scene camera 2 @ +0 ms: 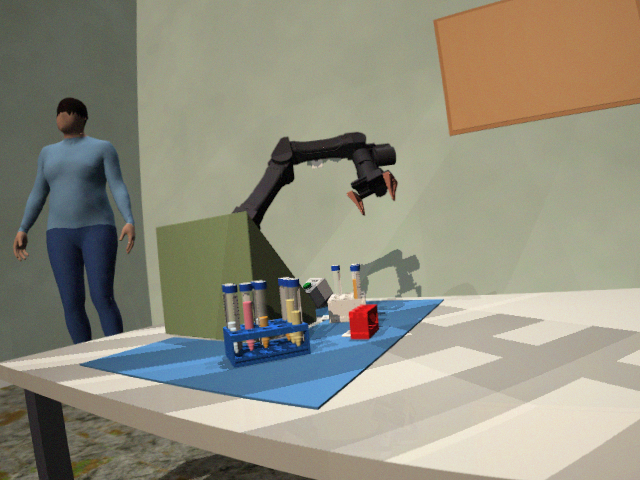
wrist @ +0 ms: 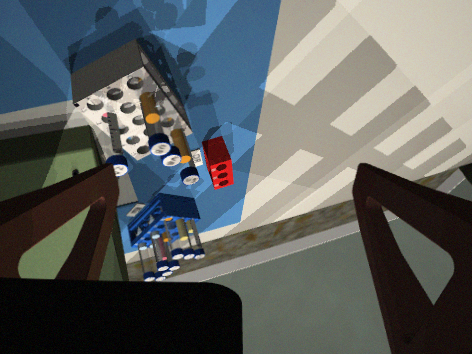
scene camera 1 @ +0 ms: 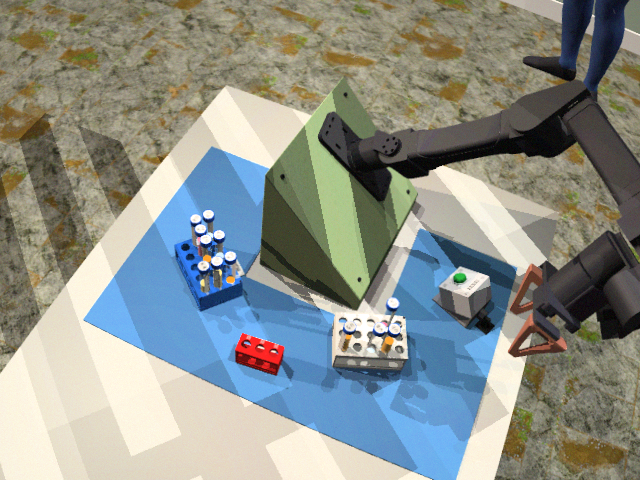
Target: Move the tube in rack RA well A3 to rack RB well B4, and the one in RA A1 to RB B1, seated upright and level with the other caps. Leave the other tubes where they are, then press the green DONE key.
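Places are measured from the arm's base along level axes (x down, y right, z back), in centimetres.
Where they show: gripper, between the fingertips: (scene camera 2: 378, 207) (wrist: 235, 176) (scene camera 1: 511, 332); arm's base, origin of its link: (scene camera 2: 214, 259) (scene camera 1: 355, 158).
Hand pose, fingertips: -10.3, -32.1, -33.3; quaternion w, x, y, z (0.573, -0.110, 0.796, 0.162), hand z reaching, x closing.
Observation:
Each offset is from my fingertips to the centre of the thing, as dx, dy, dz. Level surfaces: height alone.
The blue rack RA {+24.6, +51.5, +7.8} (scene camera 1: 222, 299) (scene camera 2: 266, 357) (wrist: 181, 205) holds several upright, blue-capped tubes; its cap and well labels are too small to read. The white rack RB {+24.6, +18.7, +4.7} (scene camera 1: 337, 357) (scene camera 2: 338, 310) (wrist: 107, 70) holds several blue-capped tubes, some with orange contents, and has several open wells. The green DONE key {+20.7, +5.8, +21.7} (scene camera 1: 459, 277) (scene camera 2: 307, 285) is on a grey box right of RB in the first scene view. My gripper (scene camera 1: 511, 332) (scene camera 2: 378, 206) (wrist: 235, 176) is open and empty, high above the table, beyond the DONE box and away from both racks.
A small red rack {+24.6, +36.1, -4.9} (scene camera 1: 253, 344) (scene camera 2: 357, 326) (wrist: 215, 150) with empty holes stands between the racks. The green wedge (scene camera 1: 305, 232) (scene camera 2: 201, 273) carries the arm base. A blue mat {dx +27.1} (scene camera 1: 310, 403) (scene camera 2: 310, 387) lies under the racks. A person (scene camera 2: 80, 191) stands behind the table.

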